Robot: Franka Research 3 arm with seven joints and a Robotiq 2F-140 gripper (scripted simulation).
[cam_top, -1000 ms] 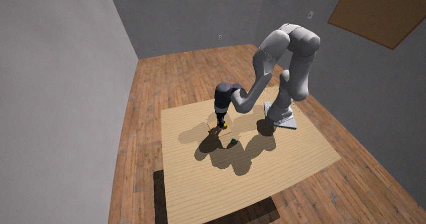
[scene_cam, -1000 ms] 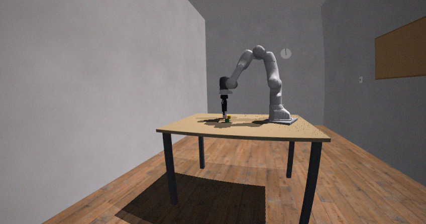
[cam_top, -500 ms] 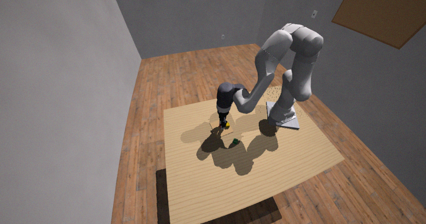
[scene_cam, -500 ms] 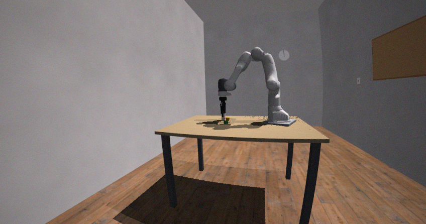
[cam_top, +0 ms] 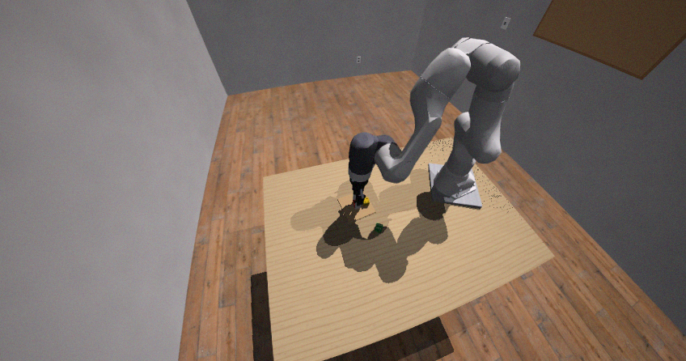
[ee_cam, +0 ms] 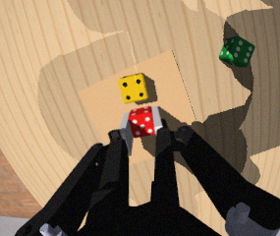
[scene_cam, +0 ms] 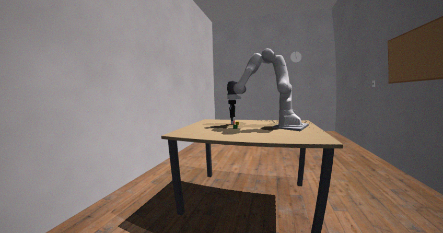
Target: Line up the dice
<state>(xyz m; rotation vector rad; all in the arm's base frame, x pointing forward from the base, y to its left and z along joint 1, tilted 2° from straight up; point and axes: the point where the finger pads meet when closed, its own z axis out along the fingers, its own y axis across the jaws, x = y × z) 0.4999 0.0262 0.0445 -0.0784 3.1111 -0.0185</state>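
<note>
Right now my hand is 2 cm above the red die. The rest, counted from my hand: yellow die 5 cm behind, 2 cm below; then green die 7 cm behind, 14 cm to the left, 3 cm below; then tan mat 4 cm below.
</note>
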